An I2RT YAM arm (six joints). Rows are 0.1 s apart.
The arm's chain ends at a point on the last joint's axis. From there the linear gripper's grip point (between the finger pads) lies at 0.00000 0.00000 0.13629 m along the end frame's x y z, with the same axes.
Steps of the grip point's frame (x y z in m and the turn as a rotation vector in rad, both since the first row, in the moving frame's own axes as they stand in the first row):
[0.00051 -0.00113 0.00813 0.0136 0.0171 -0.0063]
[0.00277 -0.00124 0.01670 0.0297 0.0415 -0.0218]
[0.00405 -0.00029 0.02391 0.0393 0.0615 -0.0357]
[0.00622 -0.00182 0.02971 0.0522 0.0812 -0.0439]
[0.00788 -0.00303 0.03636 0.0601 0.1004 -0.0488]
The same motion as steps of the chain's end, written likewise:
[-0.00181 0.00073 0.00816 0.0136 0.0171 -0.0063]
[-0.00284 0.00287 0.01688 0.0297 0.0415 -0.0218]
[-0.00423 0.00521 0.02427 0.0393 0.0615 -0.0357]
[-0.00467 0.00552 0.03034 0.0522 0.0812 -0.0439]
[-0.00557 0.00547 0.03729 0.0601 0.1004 -0.0488]

